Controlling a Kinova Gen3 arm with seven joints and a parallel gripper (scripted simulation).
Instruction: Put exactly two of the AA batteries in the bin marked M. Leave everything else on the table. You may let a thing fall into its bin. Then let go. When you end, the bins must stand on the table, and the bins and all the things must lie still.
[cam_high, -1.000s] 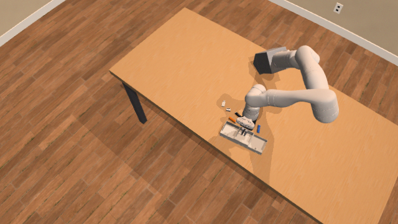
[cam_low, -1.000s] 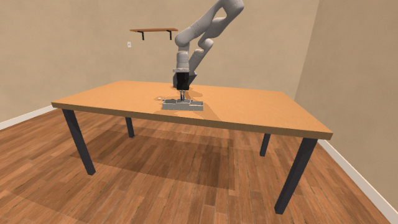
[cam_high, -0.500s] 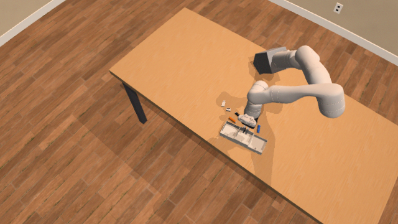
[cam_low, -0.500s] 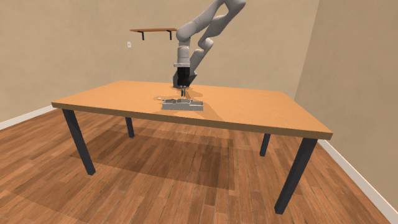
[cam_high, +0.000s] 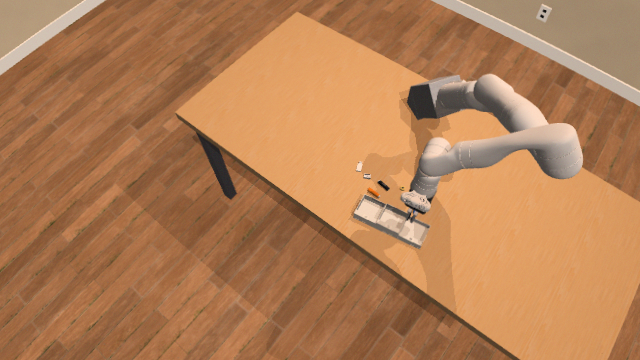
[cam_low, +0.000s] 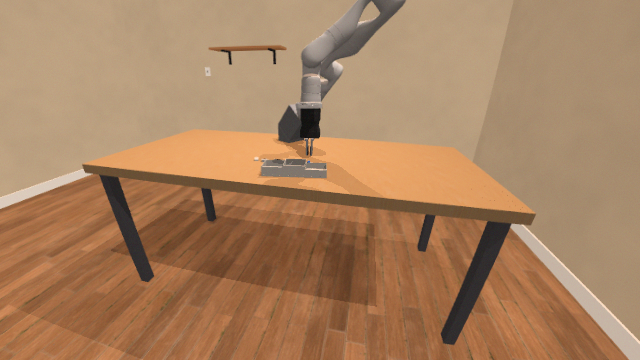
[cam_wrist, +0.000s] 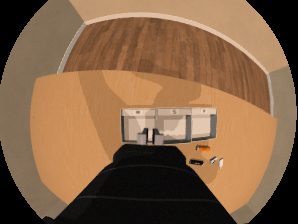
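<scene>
Right now my hand is 80 mm past the blue battery, 20 mm to the left of it and 90 mm above it. The rest, counted from my hand: grey three-compartment bin tray 20 mm ahead, 50 mm to the right, 70 mm below; tiny yellowish thing 110 mm behind, 110 mm to the right, 90 mm below; orange battery 30 mm behind, 170 mm to the right, 90 mm below.
</scene>
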